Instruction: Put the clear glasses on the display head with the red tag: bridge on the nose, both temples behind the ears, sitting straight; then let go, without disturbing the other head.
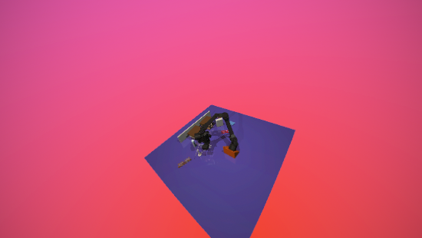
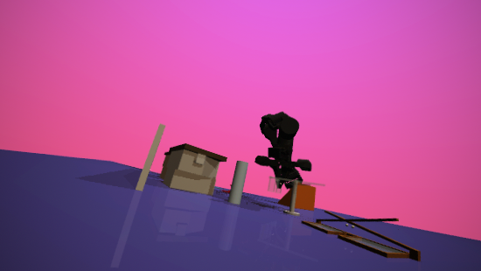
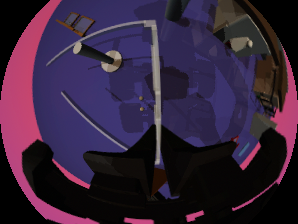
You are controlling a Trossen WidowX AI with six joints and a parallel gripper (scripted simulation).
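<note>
The thin stand is 11 cm to the left of my gripper tip, 4 cm below it and 4 cm ahead of it. From my gripper tip the other things lie so: grey shape (37 cm to the right, 17 cm ahead); pale board (40 cm ahead, 15 cm to the right, 1 cm below); display head (26 cm ahead, 5 cm to the right).
</note>
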